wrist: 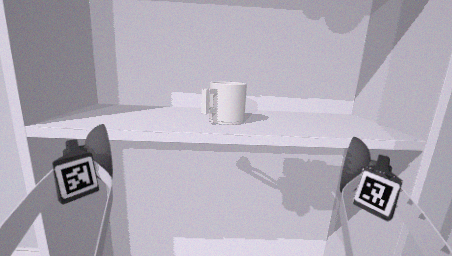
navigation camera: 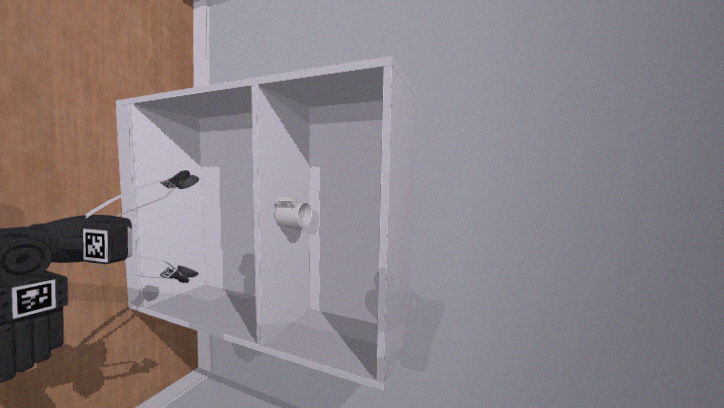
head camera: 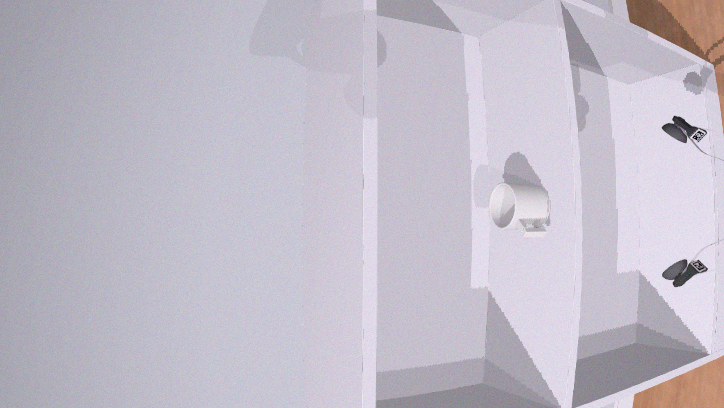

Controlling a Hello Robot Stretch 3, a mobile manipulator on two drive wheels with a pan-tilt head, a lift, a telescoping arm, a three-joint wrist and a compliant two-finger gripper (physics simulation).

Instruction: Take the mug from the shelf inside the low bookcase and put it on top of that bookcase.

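Frame: origin at the robot's base, x ahead, y left, z up, level; centimetres.
Seen in the pictures: gripper, fingertip midpoint: point(navigation camera: 196, 225) point(head camera: 666, 201).
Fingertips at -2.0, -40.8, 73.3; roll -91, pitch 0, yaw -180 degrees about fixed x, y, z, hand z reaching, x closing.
A point is followed by its place in that frame, as x, y, z.
The white mug point(head camera: 529, 202) @[-2.3, -71.1, 73.0] point(navigation camera: 291, 214) @[-1.4, -71.0, 74.0] point(wrist: 231, 103) stands upright on the middle shelf point(head camera: 537, 283) @[12.2, -73.9, 67.6] point(navigation camera: 283, 263) @[-18.2, -76.1, 67.6] point(wrist: 300, 139) of the white bookcase point(head camera: 369, 253) @[5.1, -64.2, 105.2] point(navigation camera: 387, 202) @[3.8, -64.3, 105.8] point(wrist: 12, 75). Its handle points left in the wrist view. My gripper point(head camera: 674, 201) @[-2.0, -40.8, 73.3] point(navigation camera: 186, 226) @[-2.0, -40.8, 73.3] point(wrist: 227, 150) @[-2.0, -40.8, 73.3] is open wide with nothing between the fingers. Its fingertips are below the shelf's level, at the lower compartment. In the wrist view the mug appears beyond and above the fingertips, about midway between them. Fingers and mug are apart. The bookcase's top surface is seen nearly edge-on in the navigation view.
The bookcase's side panels rise on both sides of the gripper, and the shelf's front edge crosses above the fingertips in the wrist view. My wrist point(navigation camera: 65, 240) @[-1.6, -20.1, 76.5] is over the wooden floor point(navigation camera: 151, 40) @[64.5, -74.5, 0.1]. A grey wall point(head camera: 151, 202) @[-0.7, -96.2, 133.6] point(navigation camera: 557, 202) @[5.2, -96.0, 146.5] stands behind the bookcase.
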